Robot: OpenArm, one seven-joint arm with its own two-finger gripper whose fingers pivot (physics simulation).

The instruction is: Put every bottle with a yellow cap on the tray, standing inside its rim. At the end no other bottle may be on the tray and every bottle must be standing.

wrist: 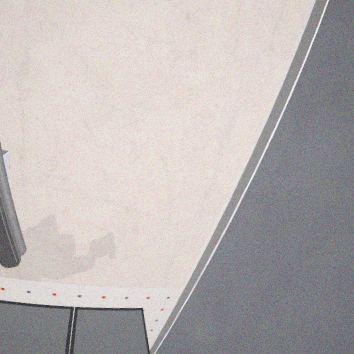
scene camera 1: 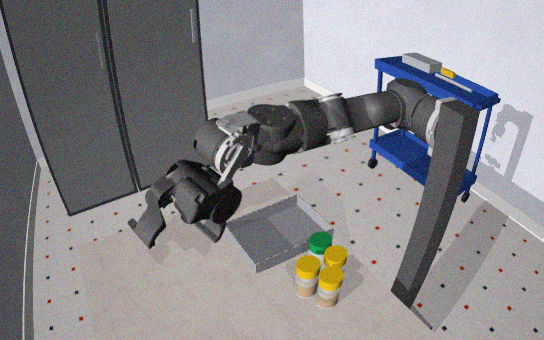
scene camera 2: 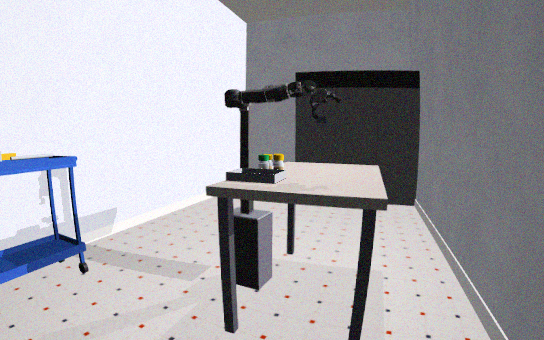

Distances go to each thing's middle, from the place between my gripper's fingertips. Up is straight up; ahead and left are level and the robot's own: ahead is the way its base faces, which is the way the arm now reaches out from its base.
I see my gripper 33 cm above the grey tray [scene camera 1: 266, 237], 28 cm past it and 26 cm to the left of it.
